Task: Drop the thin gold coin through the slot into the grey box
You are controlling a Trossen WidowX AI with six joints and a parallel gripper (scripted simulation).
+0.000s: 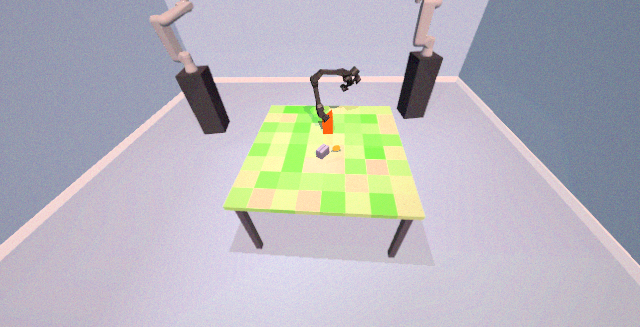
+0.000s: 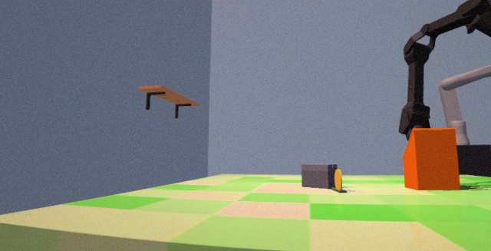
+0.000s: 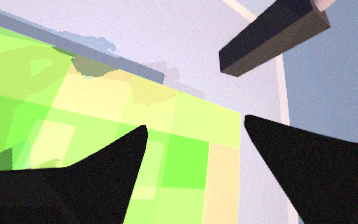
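Right now my gripper tip is 50 cm short of the coin, 29 cm above it and 22 cm to the left of it.
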